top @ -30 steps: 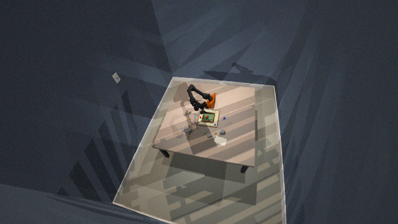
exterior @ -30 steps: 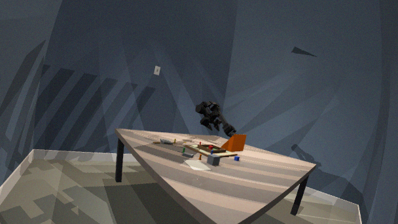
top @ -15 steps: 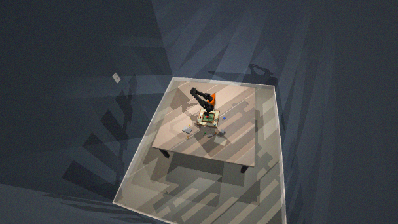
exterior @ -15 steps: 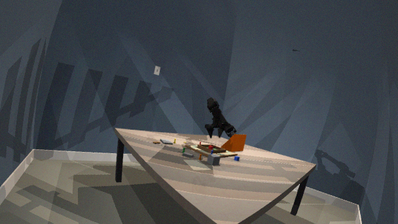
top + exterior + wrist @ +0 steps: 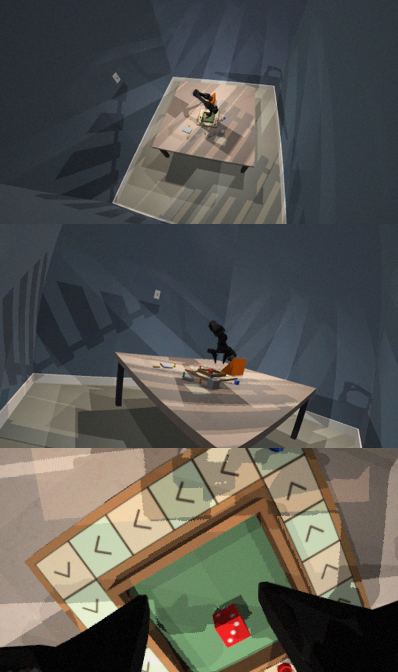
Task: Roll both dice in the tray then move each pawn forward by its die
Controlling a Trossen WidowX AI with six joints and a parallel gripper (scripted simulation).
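The red pawn lies 30 mm ahead of my gripper tip, 170 mm to the right of it and 80 mm below it. Also, from my gripper tip: green tray: 60 mm to the right, 100 mm below; blue pawn: 100 mm ahead, 60 mm to the left, 80 mm below; orange pawn: 230 mm ahead, 90 mm to the left, 90 mm below.
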